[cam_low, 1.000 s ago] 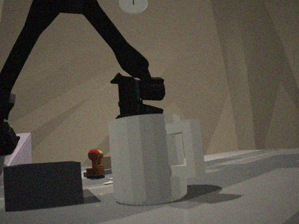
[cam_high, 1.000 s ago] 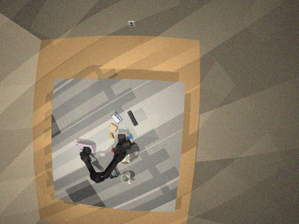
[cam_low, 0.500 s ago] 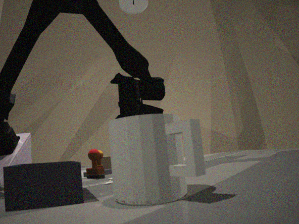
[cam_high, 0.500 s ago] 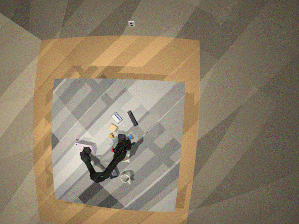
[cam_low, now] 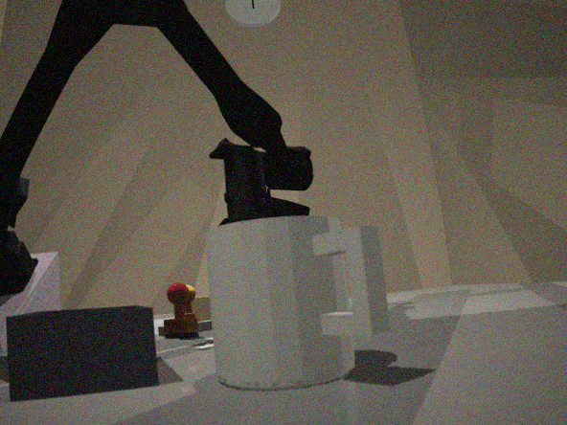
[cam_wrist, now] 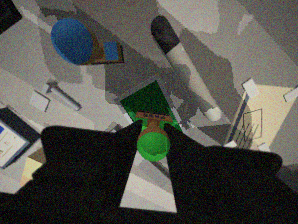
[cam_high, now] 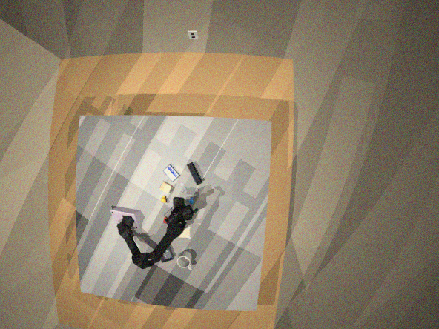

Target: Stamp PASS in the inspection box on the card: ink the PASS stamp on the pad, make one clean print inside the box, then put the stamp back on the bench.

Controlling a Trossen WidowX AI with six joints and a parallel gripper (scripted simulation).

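My gripper tip is 30 mm above the green ink pad. Also, from my gripper tip: red-knobbed stamp: 90 mm behind, 70 mm to the right, 20 mm below; blue-knobbed stamp: 70 mm ahead, 60 mm to the left, 20 mm below; pen: 70 mm ahead, 30 mm to the right, 30 mm below.
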